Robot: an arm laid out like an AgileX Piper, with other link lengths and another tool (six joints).
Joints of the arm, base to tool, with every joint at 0 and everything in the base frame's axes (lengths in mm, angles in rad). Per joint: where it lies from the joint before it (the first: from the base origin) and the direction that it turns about. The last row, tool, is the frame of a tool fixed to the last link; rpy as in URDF.
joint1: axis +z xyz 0 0 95.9
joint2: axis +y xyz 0 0 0
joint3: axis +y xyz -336.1 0 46
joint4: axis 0.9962 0 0.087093 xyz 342.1 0 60.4
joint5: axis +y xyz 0 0 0
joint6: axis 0.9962 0 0.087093 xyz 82.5 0 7.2
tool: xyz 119.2 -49 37.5 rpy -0.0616 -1.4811 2.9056
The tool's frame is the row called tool.
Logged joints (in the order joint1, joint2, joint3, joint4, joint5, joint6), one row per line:
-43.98, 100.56, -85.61, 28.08, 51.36, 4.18
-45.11, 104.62, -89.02, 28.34, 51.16, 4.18
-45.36, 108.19, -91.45, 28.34, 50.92, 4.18
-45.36, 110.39, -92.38, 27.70, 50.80, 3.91
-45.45, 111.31, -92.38, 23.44, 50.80, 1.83
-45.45, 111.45, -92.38, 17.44, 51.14, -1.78
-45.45, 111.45, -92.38, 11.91, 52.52, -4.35
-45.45, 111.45, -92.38, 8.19, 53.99, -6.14
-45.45, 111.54, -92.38, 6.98, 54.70, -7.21
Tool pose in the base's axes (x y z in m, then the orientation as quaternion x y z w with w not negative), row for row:
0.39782, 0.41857, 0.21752, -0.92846, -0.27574, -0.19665, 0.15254
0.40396, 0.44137, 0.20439, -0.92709, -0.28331, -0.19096, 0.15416
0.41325, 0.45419, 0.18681, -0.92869, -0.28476, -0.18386, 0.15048
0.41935, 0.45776, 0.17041, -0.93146, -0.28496, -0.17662, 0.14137
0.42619, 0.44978, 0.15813, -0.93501, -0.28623, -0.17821, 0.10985
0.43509, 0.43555, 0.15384, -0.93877, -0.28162, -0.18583, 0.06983
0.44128, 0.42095, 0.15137, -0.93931, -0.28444, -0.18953, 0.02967
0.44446, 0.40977, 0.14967, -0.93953, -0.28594, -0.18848, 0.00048
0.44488, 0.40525, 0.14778, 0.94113, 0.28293, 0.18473, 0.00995
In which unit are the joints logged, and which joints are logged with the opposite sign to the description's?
The joints are logged in degrees. Opposite sign: joint1, joint6.
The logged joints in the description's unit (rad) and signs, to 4 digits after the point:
0.7676, 1.7551, -1.4942, 0.4901, 0.8964, -0.0730
0.7873, 1.8260, -1.5537, 0.4946, 0.8929, -0.0730
0.7917, 1.8883, -1.5961, 0.4946, 0.8887, -0.0730
0.7917, 1.9267, -1.6123, 0.4835, 0.8866, -0.0682
0.7933, 1.9427, -1.6123, 0.4091, 0.8866, -0.0319
0.7933, 1.9452, -1.6123, 0.3044, 0.8926, 0.0311
0.7933, 1.9452, -1.6123, 0.2079, 0.9166, 0.0759
0.7933, 1.9452, -1.6123, 0.1429, 0.9423, 0.1072
0.7933, 1.9467, -1.6123, 0.1218, 0.9547, 0.1258

